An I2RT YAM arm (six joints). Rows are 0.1 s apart.
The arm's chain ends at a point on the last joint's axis. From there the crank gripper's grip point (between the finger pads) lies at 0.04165 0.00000 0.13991 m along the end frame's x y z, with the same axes.
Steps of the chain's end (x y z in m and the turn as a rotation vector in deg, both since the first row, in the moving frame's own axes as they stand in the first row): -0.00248 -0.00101 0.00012 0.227 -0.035 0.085; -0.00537 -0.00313 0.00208 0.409 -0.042 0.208; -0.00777 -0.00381 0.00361 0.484 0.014 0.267; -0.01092 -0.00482 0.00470 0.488 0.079 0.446; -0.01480 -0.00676 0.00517 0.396 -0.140 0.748; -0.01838 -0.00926 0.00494 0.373 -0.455 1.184; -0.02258 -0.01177 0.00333 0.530 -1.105 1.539
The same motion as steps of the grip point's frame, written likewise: -0.00257 -0.00150 0.00014 0.227 -0.035 0.085; -0.00547 -0.00398 0.00211 0.409 -0.042 0.208; -0.00773 -0.00480 0.00360 0.484 0.014 0.267; -0.01072 -0.00569 0.00464 0.488 0.079 0.446; -0.01514 -0.00719 0.00527 0.396 -0.140 0.748; -0.01949 -0.00932 0.00527 0.373 -0.455 1.184; -0.02528 -0.01199 0.00411 0.530 -1.105 1.539
